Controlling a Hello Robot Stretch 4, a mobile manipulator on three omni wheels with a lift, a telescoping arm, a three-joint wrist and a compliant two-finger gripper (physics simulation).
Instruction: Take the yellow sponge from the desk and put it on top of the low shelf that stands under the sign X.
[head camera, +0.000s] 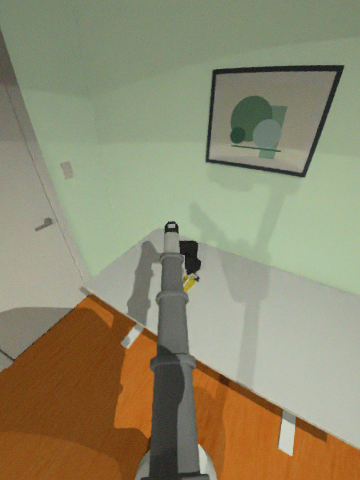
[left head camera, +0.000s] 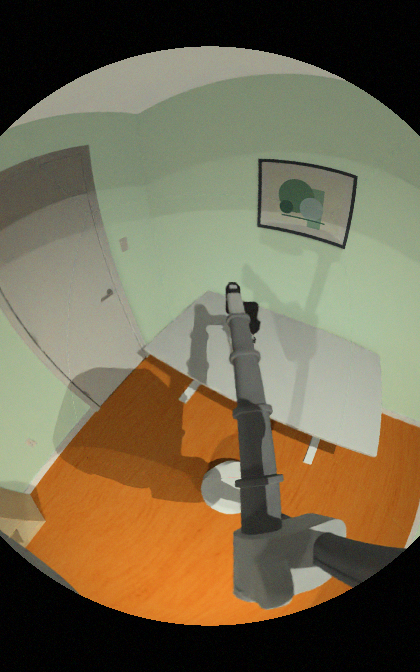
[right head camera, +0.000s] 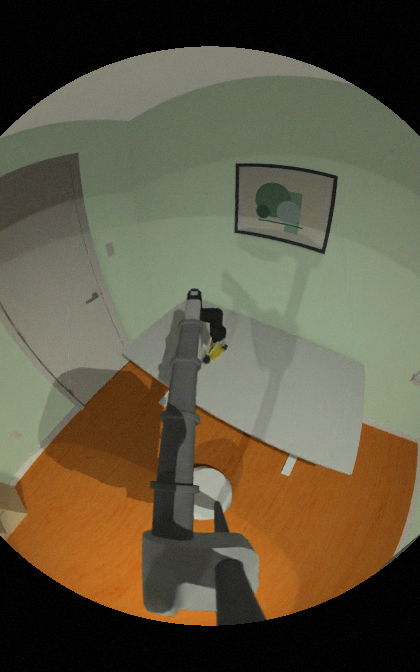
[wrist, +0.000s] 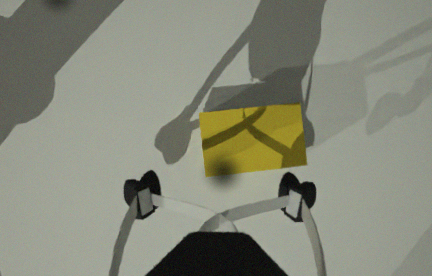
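Seen in the pictures: gripper, between the fingertips: (head camera: 188, 287) (wrist: 219, 187); robot's base, origin of its link: (left head camera: 229, 486).
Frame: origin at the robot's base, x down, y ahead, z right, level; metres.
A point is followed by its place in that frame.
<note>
The yellow sponge (head camera: 189, 283) {x -0.735, y 0.780, z 0.098 m} (right head camera: 218, 349) (wrist: 252, 142) {x -0.738, y 0.799, z 0.083 m} is a flat rectangular block on the pale grey desk (head camera: 300, 340) {x -0.693, y 0.443, z 0.595 m} (left head camera: 340, 390) {x -0.693, y 0.431, z 0.624 m} (right head camera: 320, 400) (wrist: 75, 200) {x -0.693, y 0.621, z -0.019 m}. In the wrist view it is just ahead of the fingertips, slightly right of the middle, with its long side nearly across the view. My gripper (right head camera: 215, 352) (wrist: 219, 187) {x -0.739, y 0.746, z 0.088 m} is open, with its fingertips wider apart than the sponge is long and nothing held between them. In the head view the arm hides part of the gripper and sponge. The low shelf and the sign X do not show.
The telescoping arm (head camera: 173, 330) {x -1.156, y 0.292, z 0.003 m} (left head camera: 247, 385) {x -1.156, y 0.292, z -0.006 m} (right head camera: 185, 380) reaches over the desk. A green wall with a framed picture (head camera: 272, 120) {x -1.529, y 1.074, z 0.490 m} stands behind it. A door (left head camera: 50, 280) {x -1.240, y 0.920, z -1.109 m} is at the left. A light wooden box (left head camera: 20, 517) is at the lower left edge. White desk legs (head camera: 287, 432) show below the front edge.
</note>
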